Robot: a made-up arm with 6 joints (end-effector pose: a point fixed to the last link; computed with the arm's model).
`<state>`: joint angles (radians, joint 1 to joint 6).
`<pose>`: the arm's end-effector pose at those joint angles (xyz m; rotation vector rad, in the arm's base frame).
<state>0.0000 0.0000 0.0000 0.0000 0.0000 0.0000</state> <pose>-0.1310 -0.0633 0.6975 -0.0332 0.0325 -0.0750</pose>
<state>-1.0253 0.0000 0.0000 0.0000 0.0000 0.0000</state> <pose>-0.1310 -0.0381 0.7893 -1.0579 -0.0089 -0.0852</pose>
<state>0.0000 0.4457 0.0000 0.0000 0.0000 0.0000</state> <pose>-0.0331 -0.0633 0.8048 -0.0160 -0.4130 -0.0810</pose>
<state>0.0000 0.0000 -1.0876 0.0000 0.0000 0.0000</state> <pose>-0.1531 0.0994 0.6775 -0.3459 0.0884 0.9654</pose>
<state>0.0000 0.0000 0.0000 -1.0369 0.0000 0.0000</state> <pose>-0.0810 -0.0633 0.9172 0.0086 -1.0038 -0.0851</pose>
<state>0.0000 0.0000 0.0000 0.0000 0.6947 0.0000</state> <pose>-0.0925 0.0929 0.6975 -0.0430 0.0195 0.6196</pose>
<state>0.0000 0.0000 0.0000 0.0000 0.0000 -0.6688</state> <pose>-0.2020 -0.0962 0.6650 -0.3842 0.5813 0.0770</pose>
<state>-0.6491 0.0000 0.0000 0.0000 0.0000 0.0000</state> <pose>-0.1310 -0.0584 0.7592 -0.6820 0.0070 -0.0830</pose>
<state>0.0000 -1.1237 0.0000 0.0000 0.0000 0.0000</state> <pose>-0.4806 -0.0633 0.6811 -0.0720 1.1555 -0.0484</pose>
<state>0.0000 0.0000 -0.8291 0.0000 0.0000 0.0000</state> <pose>-0.1322 0.0650 0.6863 -0.2725 0.0757 0.7178</pose>
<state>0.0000 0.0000 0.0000 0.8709 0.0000 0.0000</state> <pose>-0.3080 -0.0633 0.6241 -0.0639 0.9028 -0.0558</pose>
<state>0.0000 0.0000 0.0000 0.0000 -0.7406 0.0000</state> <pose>-0.2710 -0.1614 0.6975 -0.0198 0.0435 -0.8154</pose>
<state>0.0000 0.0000 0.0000 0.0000 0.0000 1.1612</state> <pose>-0.0855 -0.0713 0.8317 0.5796 -0.9223 -0.3242</pose>
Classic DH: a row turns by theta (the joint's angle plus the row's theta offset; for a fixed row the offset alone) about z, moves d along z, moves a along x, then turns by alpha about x. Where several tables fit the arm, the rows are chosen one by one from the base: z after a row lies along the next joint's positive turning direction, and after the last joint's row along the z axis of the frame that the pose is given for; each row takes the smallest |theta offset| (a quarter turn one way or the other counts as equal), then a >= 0, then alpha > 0; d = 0 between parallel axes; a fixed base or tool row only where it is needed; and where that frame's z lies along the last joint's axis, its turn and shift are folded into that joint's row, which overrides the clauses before.
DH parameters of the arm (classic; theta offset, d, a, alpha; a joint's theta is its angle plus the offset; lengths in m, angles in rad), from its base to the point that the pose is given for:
base (fixed): 1.5708 0.7211 0.0308 1.5708
joint 1: 1.5708 -0.3188 0.2459 -1.5708
joint 2: -1.2924 0.0091 -0.0418 1.4896
joint 3: 0 0.1174 0.0295 1.652
joint 4: 0.2784 0.0558 -0.0289 1.5708
joint 5: 0.527 -0.0085 0.0167 1.7894
joint 6: -0.0464 0.2173 0.0914 -1.7999
tool (fixed): -0.6123 -0.0939 0 0

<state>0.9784 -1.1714 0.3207 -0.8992 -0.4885 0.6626</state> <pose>-0.3558 -0.1992 0.5954 0.7275 0.0080 -0.9883</pose>
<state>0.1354 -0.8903 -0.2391 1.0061 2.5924 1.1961</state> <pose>-0.4136 0.2482 1.1084 -2.6977 -1.4580 -0.2756</pose>
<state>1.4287 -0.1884 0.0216 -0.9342 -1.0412 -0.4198</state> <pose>-0.2604 0.0646 0.5423 1.6287 0.5275 -0.9781</pose>
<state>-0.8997 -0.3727 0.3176 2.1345 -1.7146 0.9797</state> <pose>-0.2728 0.1184 1.0747 -2.4742 0.8413 -1.0872</pose>
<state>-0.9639 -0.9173 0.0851 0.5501 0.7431 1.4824</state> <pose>-0.3493 -0.0067 0.6227 0.0204 0.0800 -0.7332</pose>
